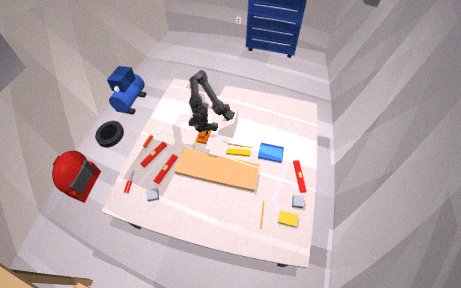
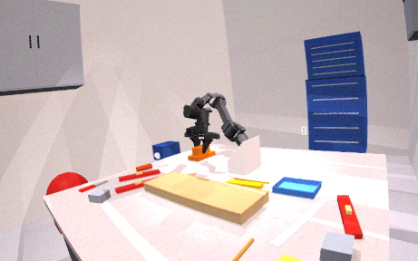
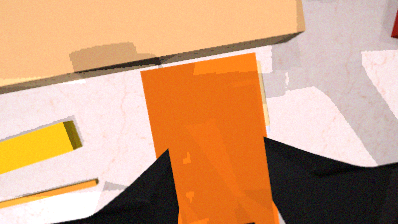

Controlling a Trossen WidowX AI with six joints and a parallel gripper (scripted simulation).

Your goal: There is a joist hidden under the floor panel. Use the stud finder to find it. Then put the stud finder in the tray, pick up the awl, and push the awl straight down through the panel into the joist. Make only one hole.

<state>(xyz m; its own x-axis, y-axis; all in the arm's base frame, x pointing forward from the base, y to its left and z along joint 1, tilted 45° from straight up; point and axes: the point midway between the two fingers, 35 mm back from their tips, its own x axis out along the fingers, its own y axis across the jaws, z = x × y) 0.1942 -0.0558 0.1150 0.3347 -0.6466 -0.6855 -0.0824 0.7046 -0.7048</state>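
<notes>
The awl is 120 mm below my gripper tip and 80 mm to the right of it. Round my gripper tip: orange stud finder: 20 mm behind, 20 mm above; then blue tray: 450 mm to the left, 110 mm below, 90 mm behind; then yellow bar: 240 mm to the left, 120 mm below, 20 mm behind.
</notes>
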